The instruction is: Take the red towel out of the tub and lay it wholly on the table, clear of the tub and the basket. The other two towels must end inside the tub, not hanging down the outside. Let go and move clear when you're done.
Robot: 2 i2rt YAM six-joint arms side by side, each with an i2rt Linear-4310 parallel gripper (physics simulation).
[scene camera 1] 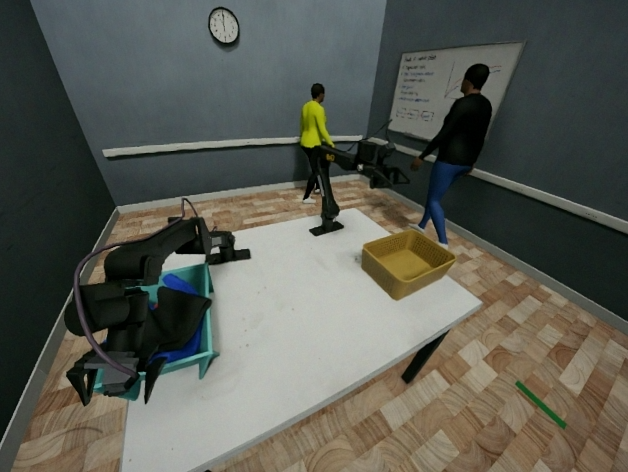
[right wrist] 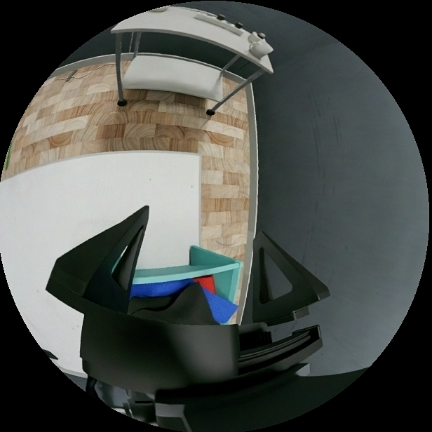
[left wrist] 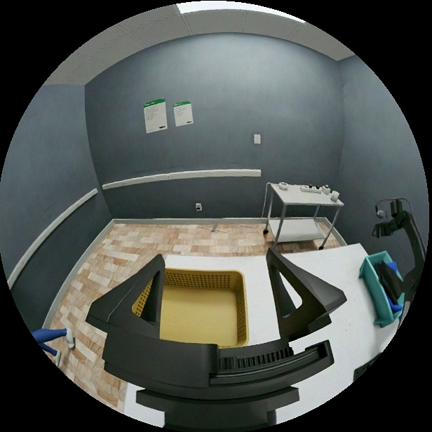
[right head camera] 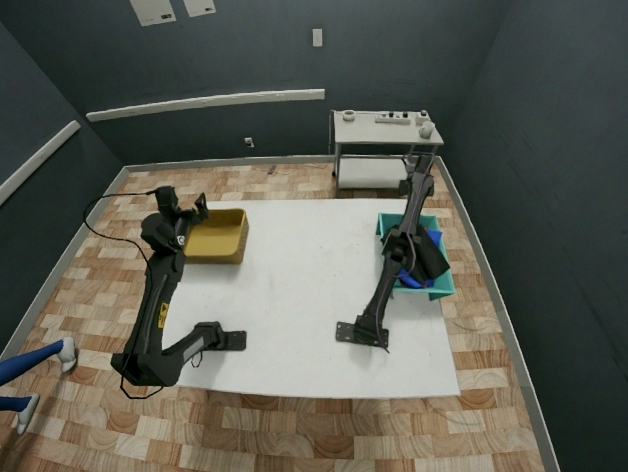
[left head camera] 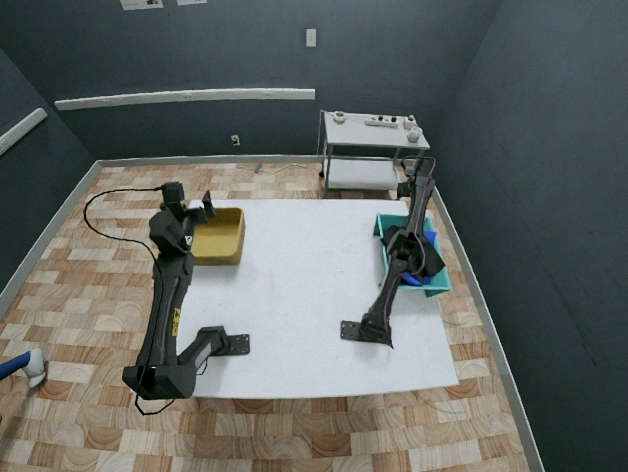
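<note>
The teal tub (left head camera: 389, 218) (right head camera: 389, 218) (scene camera 1: 208, 324) (left wrist: 371, 287) (right wrist: 165, 273) holds the towels. The black towel (left head camera: 432, 262) (right head camera: 432, 256) (scene camera 1: 178, 313) (right wrist: 194, 301) lies crumpled on top. The blue towel (left head camera: 411, 278) (right head camera: 435, 237) (scene camera 1: 186, 349) (right wrist: 220, 306) shows around it. A corner of the red towel (right wrist: 206, 284) shows beside the blue one; the rest is hidden. My right gripper (scene camera 1: 116, 401) (right wrist: 207, 224) is open and empty, at the tub's far end in the head views. My left gripper (left wrist: 214, 256) is open and empty above the basket side.
The yellow basket (left head camera: 217, 259) (right head camera: 215, 259) (scene camera 1: 383, 276) (left wrist: 244, 315) stands empty on the white table (left head camera: 304, 304) (scene camera 1: 284, 324), at the left in the head views. A white cart (left head camera: 365, 132) stands behind the table. Two people (scene camera 1: 314, 121) (scene camera 1: 464, 126) are near the walls.
</note>
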